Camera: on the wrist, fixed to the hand. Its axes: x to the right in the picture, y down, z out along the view.
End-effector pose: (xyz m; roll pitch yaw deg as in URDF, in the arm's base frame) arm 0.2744 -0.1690 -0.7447 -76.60 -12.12 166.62
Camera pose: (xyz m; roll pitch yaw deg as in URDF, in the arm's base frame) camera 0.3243 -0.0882 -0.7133 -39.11 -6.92 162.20
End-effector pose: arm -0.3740 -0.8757 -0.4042 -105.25 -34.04 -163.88
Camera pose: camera -0.3323 -0.7998 -0.3541 -64.47 -31.39 -171.31
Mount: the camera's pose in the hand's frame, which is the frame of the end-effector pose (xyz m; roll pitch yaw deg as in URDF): -0.0226 -0.0569 -0.0791 36.95 5.47 4.02
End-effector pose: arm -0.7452 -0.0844 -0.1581 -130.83 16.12 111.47
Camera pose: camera -0.7258 -0.0718 -0.0608 -95.98 15.46 104.45
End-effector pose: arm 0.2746 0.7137 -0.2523 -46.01 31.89 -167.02
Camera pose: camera 0.2788 0.8136 -0.2522 -10.10 38.57 -168.49
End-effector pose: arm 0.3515 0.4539 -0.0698 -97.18 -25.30 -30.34
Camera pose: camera 0.2733 0.4169 -0.0195 -57.86 -21.87 -36.73
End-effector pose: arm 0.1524 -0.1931 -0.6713 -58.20 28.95 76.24
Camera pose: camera 0.2429 -0.2323 -0.6545 -23.09 35.21 73.14
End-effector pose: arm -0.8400 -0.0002 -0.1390 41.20 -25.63 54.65
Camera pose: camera -0.8351 0.0228 -0.2362 74.91 -23.97 61.90
